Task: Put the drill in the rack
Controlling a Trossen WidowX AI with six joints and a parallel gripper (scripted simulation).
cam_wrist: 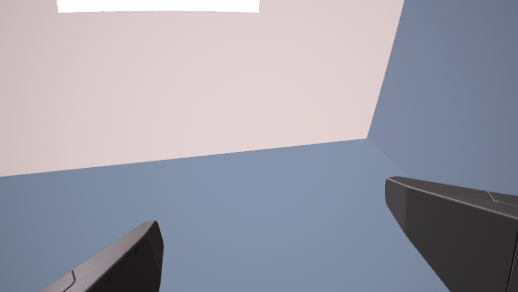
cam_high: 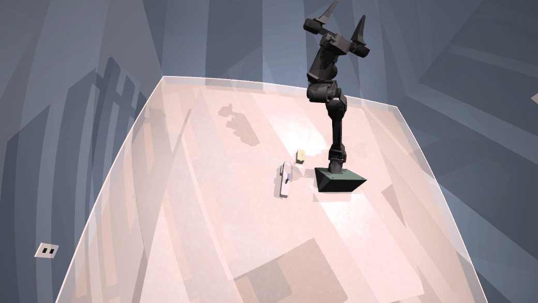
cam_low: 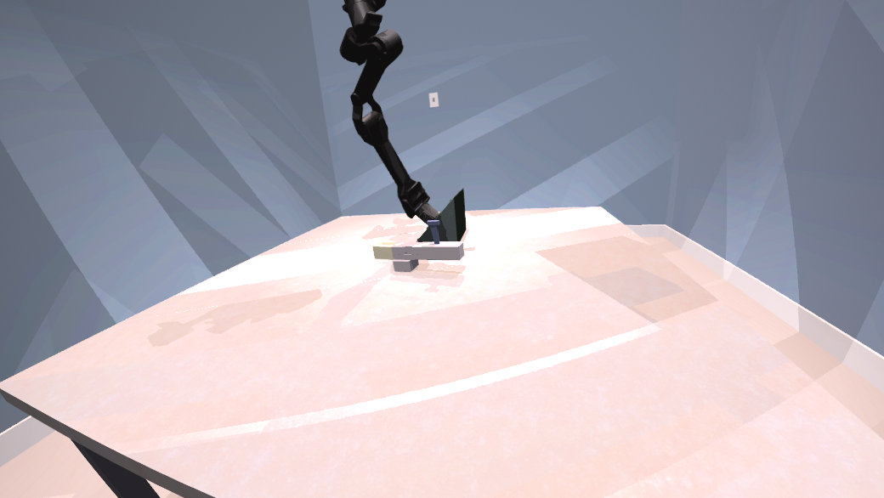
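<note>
My gripper tip is 66 cm above the blue key, 16 cm to the right of it and 3 cm short of it. Round my gripper tip: drill: 71 cm below, 11 cm to the left, 3 cm ahead; rack: 74 cm below, 7 cm behind, 2 cm to the right.
</note>
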